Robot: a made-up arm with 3 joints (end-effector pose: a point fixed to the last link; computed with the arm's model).
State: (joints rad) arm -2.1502 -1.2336 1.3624
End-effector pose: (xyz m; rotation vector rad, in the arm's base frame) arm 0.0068 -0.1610 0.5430 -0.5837 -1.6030 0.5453
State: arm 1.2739 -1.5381 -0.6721
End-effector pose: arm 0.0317 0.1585 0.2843 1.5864 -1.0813 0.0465
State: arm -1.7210 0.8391 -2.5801
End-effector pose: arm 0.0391 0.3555 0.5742 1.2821 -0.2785 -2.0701
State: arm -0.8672 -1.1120 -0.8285
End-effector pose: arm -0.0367 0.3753 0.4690 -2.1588 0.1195 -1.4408
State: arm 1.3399 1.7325 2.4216
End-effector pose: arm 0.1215 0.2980 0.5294 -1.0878 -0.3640 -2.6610
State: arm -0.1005 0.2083 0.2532
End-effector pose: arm -0.2702 0.0382 0.6726 -2.3808 -1.0640 0.6284
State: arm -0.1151 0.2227 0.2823
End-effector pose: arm -0.2668 0.0314 0.6769 -2.3623 -1.0844 0.6594
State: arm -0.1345 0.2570 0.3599
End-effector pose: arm -0.2563 0.0195 0.6924 -2.3208 -1.1141 0.7580
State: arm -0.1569 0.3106 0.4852
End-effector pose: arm -0.2364 0.0057 0.7180 -2.2572 -1.1477 0.9243
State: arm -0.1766 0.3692 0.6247
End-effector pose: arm -0.2108 -0.0034 0.7451 -2.1874 -1.1728 1.1138
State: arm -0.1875 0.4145 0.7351
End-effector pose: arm -0.1884 -0.0055 0.7652 -2.1322 -1.1812 1.2671
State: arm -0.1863 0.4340 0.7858
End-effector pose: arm -0.1775 -0.0035 0.7749 -2.1066 -1.1749 1.3417
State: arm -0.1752 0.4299 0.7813
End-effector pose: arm -0.1778 -0.0007 0.7764 -2.1090 -1.1601 1.3427
